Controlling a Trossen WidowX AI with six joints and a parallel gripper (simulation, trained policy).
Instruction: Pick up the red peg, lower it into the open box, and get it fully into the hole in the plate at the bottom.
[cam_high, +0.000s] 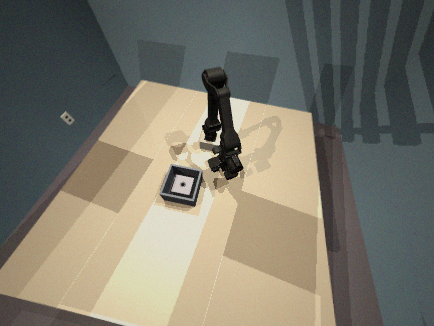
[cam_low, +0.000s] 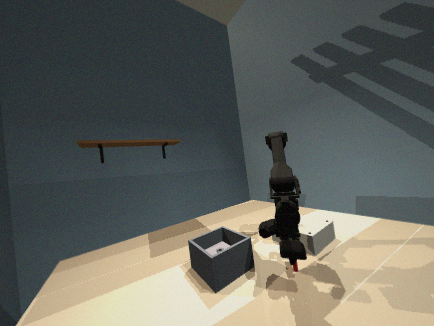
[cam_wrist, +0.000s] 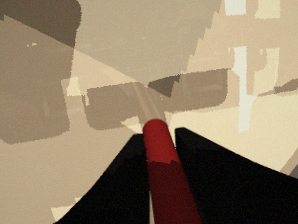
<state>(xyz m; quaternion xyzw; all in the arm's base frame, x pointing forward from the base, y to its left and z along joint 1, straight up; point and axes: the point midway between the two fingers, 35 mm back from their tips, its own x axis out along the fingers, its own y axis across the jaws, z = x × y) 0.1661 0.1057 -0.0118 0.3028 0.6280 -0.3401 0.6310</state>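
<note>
My gripper tip is now 180 mm to the left of the light grey plate, 150 mm short of it and 20 mm below it. Also, from my gripper tip: dark box (180 mm to the right, 150 mm ahead); red peg (20 mm above, 10 mm to the left).
</note>
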